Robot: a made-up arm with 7 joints. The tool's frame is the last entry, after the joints.
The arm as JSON. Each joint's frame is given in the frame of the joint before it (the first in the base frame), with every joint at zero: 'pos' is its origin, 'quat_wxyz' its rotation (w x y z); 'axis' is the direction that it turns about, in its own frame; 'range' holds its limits. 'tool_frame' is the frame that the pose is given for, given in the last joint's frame.
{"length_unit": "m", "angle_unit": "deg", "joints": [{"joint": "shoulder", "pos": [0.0, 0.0, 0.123], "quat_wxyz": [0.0, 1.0, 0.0, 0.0], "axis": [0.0, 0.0, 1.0], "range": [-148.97, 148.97]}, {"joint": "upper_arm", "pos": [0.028, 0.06, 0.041], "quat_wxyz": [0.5, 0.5, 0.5, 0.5], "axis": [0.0, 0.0, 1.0], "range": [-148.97, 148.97]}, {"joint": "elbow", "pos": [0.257, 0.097, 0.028], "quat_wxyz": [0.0, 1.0, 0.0, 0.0], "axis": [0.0, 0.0, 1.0], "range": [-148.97, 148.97]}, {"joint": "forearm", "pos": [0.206, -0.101, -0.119], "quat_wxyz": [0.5, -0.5, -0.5, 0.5], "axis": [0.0, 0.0, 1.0], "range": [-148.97, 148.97]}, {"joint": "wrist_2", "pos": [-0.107, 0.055, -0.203], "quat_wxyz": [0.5, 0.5, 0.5, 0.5], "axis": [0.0, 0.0, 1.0], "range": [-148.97, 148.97]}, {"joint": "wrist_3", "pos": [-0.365, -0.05, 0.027], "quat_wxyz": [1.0, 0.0, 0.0, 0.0], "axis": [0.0, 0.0, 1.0], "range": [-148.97, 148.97]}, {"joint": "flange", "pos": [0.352, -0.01, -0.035], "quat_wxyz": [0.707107, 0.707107, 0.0, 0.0], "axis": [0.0, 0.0, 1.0], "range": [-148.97, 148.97]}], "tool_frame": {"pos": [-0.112, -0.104, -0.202], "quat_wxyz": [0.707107, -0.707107, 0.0, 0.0]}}
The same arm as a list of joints. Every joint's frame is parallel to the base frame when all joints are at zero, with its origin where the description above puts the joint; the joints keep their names.
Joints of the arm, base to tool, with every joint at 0 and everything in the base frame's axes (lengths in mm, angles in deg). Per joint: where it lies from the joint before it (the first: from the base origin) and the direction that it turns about. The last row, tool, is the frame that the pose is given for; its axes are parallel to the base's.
shoulder: offset 0 0 123 axis 0 0 -1
upper_arm: offset 28 -60 -41 axis 1 0 0
elbow: offset 28 -257 -97 axis -1 0 0
forearm: offset 119 -206 -101 axis 0 1 0
wrist_2: offset 55 -203 -107 axis 0 0 1
wrist_3: offset -365 -50 27 axis 0 0 1
flange: offset 352 -10 -35 axis 0 -1 0
tool: offset -112 202 -104
Joint limits (deg, base to tool): -148.97..148.97 -148.97..148.97 -148.97..148.97 -148.97..148.97 -148.97..148.97 -148.97..148.97 -148.97..148.97

